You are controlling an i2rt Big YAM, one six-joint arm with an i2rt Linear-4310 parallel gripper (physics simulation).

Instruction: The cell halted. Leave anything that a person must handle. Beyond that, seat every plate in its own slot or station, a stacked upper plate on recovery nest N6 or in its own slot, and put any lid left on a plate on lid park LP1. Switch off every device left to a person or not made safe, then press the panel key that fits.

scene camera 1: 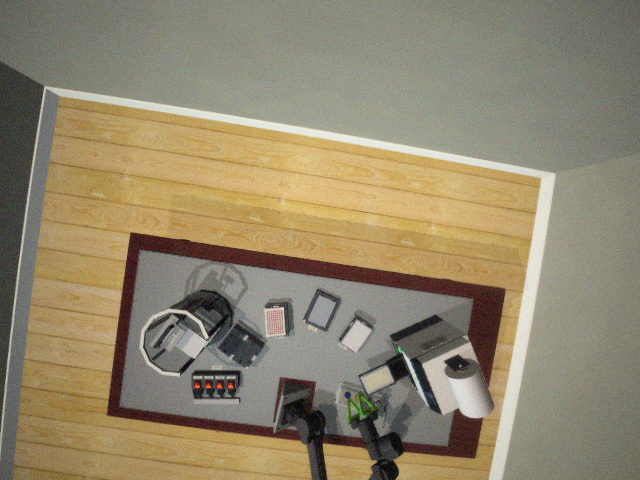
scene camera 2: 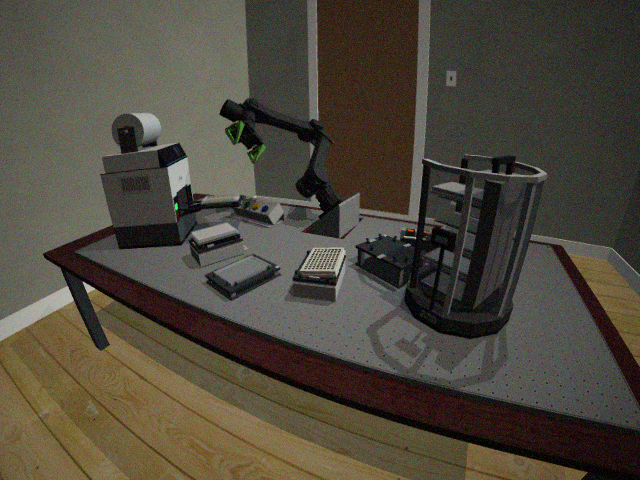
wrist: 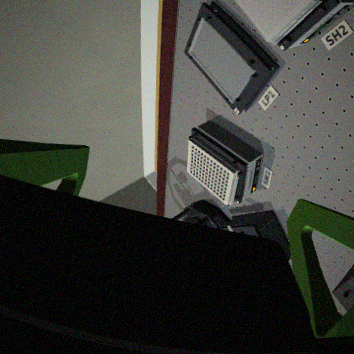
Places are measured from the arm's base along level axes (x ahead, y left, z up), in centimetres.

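Pixels of known places: gripper, fingertip midpoint: (scene camera 1: 353,395) (scene camera 2: 244,153) (wrist: 197,187); arm's base, origin of the base link: (scene camera 1: 291,410) (scene camera 2: 335,208).
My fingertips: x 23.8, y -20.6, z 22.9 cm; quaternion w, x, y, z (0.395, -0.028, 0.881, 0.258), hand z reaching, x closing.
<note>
Ahead of a thing's pixels: the offset from my fingertips to its top centre. "*": to the spot under its first point.
My gripper (scene camera 1: 360,405) (scene camera 2: 245,144) (wrist: 197,187) is open and empty, high above the key panel @(dx -15.8, dy -10.4, dz -20.7 cm) (scene camera 2: 276,212), whose green, yellow and blue keys show in scene view 2. A white well plate @(dx +15.5, dy +35.2, dz -21.3 cm) (scene camera 1: 275,321) (scene camera 2: 323,261) (wrist: 212,171) sits on a shaker with an amber light. The lid park LP1 @(dx +22.9, dy +15.2, dz -25.5 cm) (scene camera 1: 333,314) (wrist: 259,65) holds a flat grey surface; I cannot tell if that is a lid. A smooth white-topped plate @(dx +15.6, dy -1.8, dz -20.9 cm) (scene camera 1: 357,334) (scene camera 2: 214,233) (wrist: 280,15) is on shaker SH2 @(* dx +18.4, dy +2.4, dz -26.0 cm) (scene camera 2: 219,252), also amber-lit. A pale plate @(dx -0.1, dy -13.4, dz -15.3 cm) (scene camera 1: 376,379) lies on the sealer's extended tray. Several switches @(* dx -18.8, dy +57.2, dz -25.1 cm) (scene camera 1: 214,384) glow orange.
The tall sealer @(dx +14.0, dy -35.5, dz +16.5 cm) (scene camera 1: 447,377) (scene camera 2: 147,201), with a white roll and a green light, stands beside the panel. The round open-frame plate hotel (scene camera 1: 143,343) (scene camera 2: 460,322) stands at the opposite end, its shelves partly hidden. A low black station @(dx +0.6, dy +48.3, dz -21.5 cm) (scene camera 1: 240,345) (scene camera 2: 385,250) stands beside it.
</note>
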